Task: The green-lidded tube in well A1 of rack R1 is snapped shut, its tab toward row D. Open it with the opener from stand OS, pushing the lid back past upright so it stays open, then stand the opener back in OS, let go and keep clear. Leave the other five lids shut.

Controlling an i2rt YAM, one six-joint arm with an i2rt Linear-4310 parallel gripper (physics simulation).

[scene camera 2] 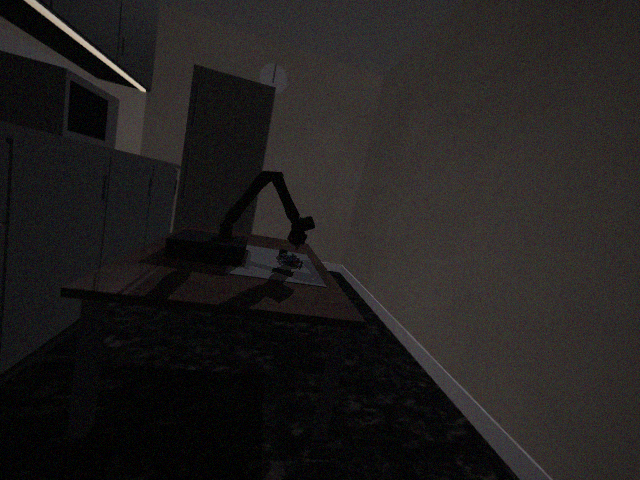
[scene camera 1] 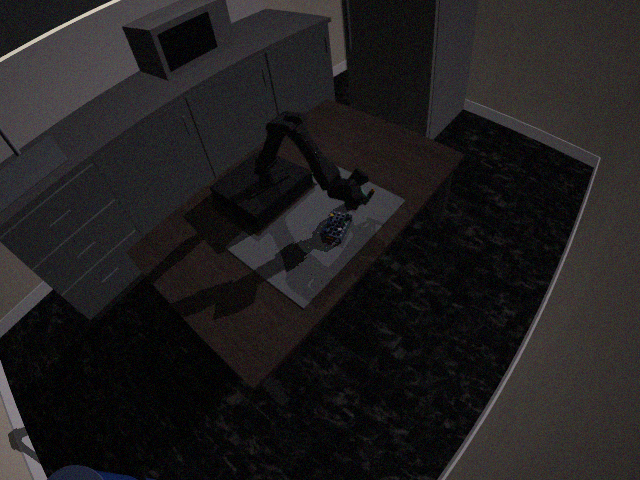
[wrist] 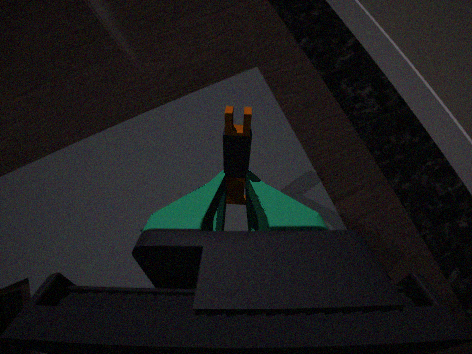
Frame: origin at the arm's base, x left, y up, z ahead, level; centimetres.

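Where they show: gripper, fingertip midpoint: [scene camera 2: 297, 246] [scene camera 1: 367, 199] [wrist: 236, 176]; arm's base, link origin: [scene camera 2: 224, 239] [scene camera 1: 267, 183].
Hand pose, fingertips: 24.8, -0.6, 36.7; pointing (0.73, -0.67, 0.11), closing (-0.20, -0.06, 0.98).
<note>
Each offset is from my fingertips to the top centre of the thing, as dx, dy, dz. "spot": to the spot under its first point. Level surfaces: height alone.
My gripper [scene camera 1: 363, 194] [scene camera 2: 298, 238] [wrist: 236, 176] has green fingers and is shut on the opener {+0.5, +5.0, +0.2} [wrist: 237, 152], a dark bar with an orange forked tip {spot: +1.4, +3.8, +0.2} [scene camera 1: 370, 191]. The fork points away from the wrist, over the grey mat {dy -7.3} [scene camera 1: 310, 278] [wrist: 114, 171]. Rack R1 {-15.8, -3.1, -1.5} [scene camera 1: 335, 226] [scene camera 2: 289, 259] stands on the mat, a little in front of the gripper and apart from it. It holds several tubes with small coloured lids. It is too dim and small to pick out the green lid. The rack does not show in the wrist view. I cannot make out stand OS.
The arm's dark base [scene camera 1: 258, 190] sits at the mat's back-left edge on the brown table {dy -7.6} [scene camera 1: 248, 330]. Cabinets [scene camera 1: 154, 134] with a microwave [scene camera 1: 172, 41] line the back. The table's right edge runs close beyond the mat's corner in the wrist view.
</note>
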